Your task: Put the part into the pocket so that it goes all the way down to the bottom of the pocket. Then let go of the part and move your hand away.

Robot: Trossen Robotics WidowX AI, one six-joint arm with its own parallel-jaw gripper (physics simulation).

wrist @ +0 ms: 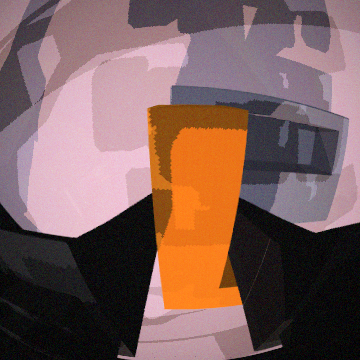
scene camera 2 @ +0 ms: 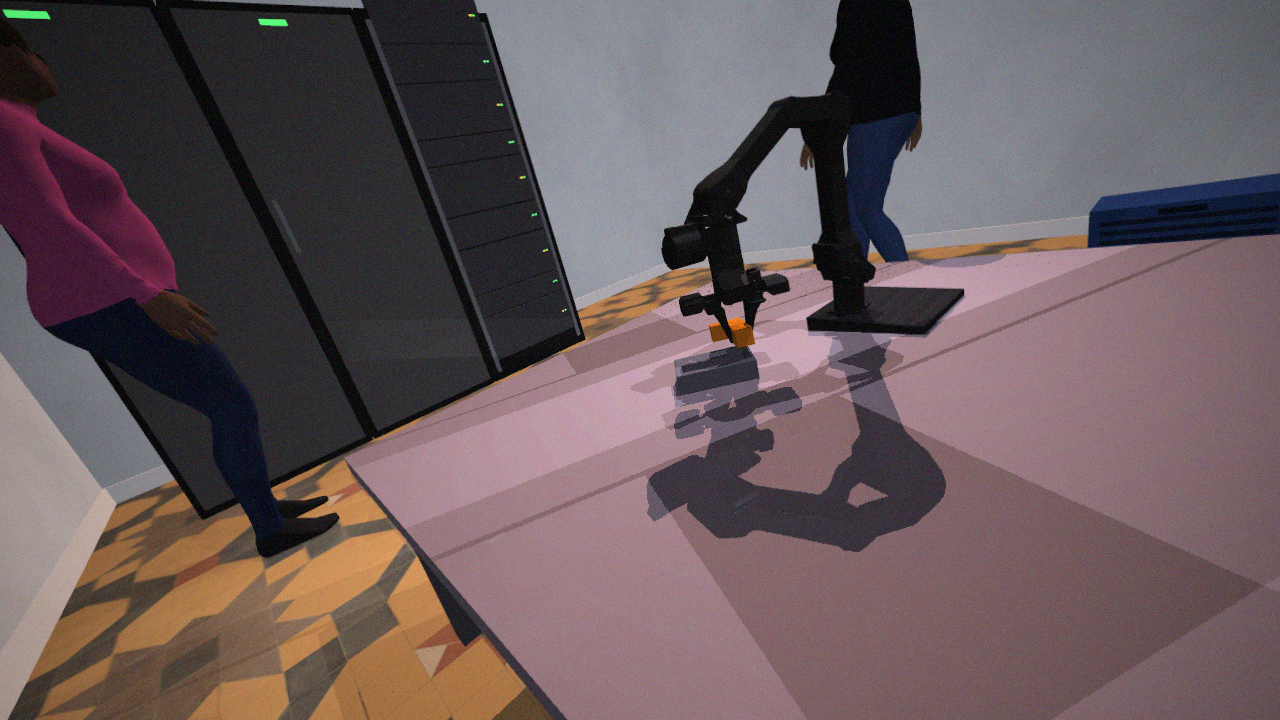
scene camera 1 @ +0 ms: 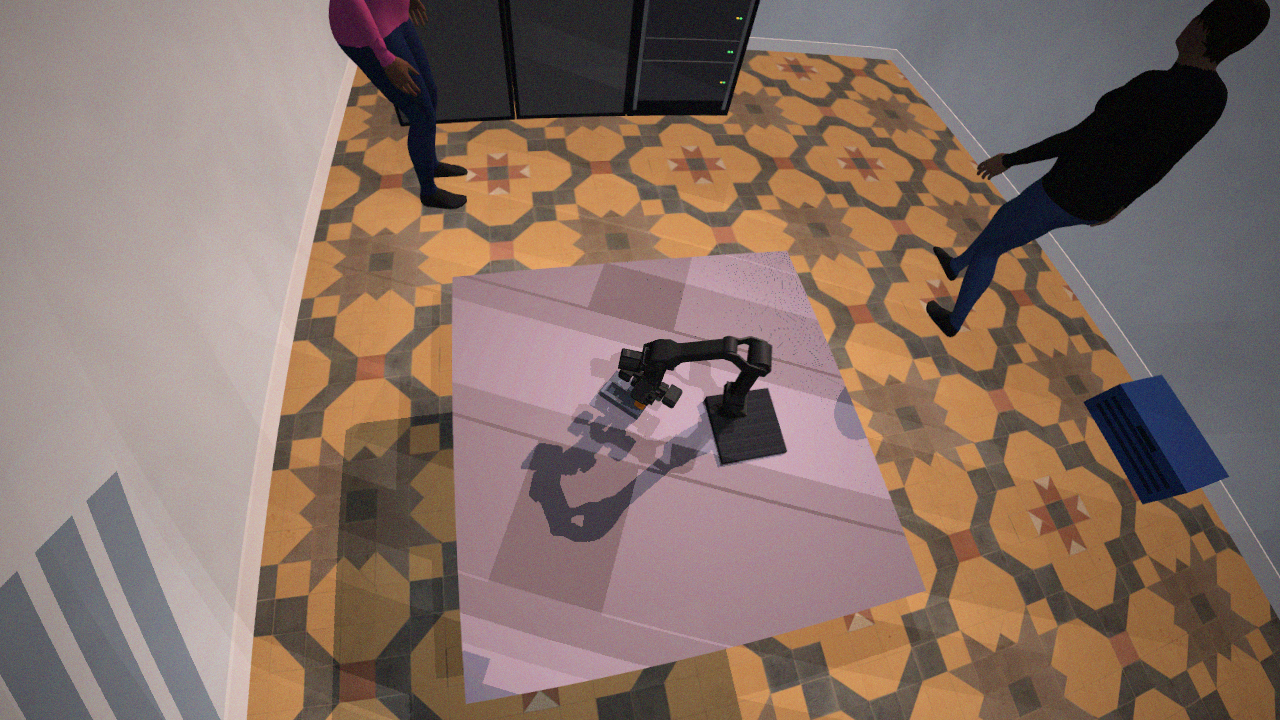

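Pixels of known places: gripper, fingertip midpoint: (wrist: 189, 198) (scene camera 2: 741, 340); arm's base, link origin: (scene camera 2: 849, 308) (scene camera 1: 730, 410).
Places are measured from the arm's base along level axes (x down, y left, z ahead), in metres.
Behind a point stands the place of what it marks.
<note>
The orange part (scene camera 1: 640, 405) @(x -0.055, y -0.089, z 0.280 m) (scene camera 2: 733, 332) @(x -0.058, y -0.114, z 0.279 m) (wrist: 207, 185) @(x -0.062, y -0.111, z 0.264 m) is a block held between the fingers, above the table. My gripper (scene camera 2: 739, 334) @(x -0.030, y -0.120, z 0.247 m) (wrist: 189, 198) @(x -0.030, y -0.120, z 0.247 m) is shut on it. The grey-blue block with the pocket (scene camera 1: 619, 396) @(x 0.019, y -0.166, z 0.312 m) (scene camera 2: 716, 377) @(x 0.005, y -0.135, z 0.330 m) (wrist: 300, 202) @(x -0.012, y -0.198, z 0.288 m) stands on the table. In scene camera 2 the part hangs above this block, with space between them. In the wrist view the part covers the left portion of the block; the pocket's right portion shows to the right of the part. The pocket's left end is hidden behind the part.
The pink table (scene camera 1: 716, 555) @(x 0.024, y 0.378, z 0.226 m) (scene camera 2: 572, 537) @(x 0.024, y -0.124, z 0.719 m) carries the arm's black base plate (scene camera 1: 747, 434) @(x 0.005, y 0.090, z -0.017 m) (scene camera 2: 913, 308) @(x 0.007, y 0.114, z 0.002 m), to the right of the pocket block. Two people, dark cabinets (scene camera 1: 572, 58) (scene camera 2: 295, 179) and a blue box (scene camera 1: 1163, 438) (scene camera 2: 1190, 210) stand beyond the table.
</note>
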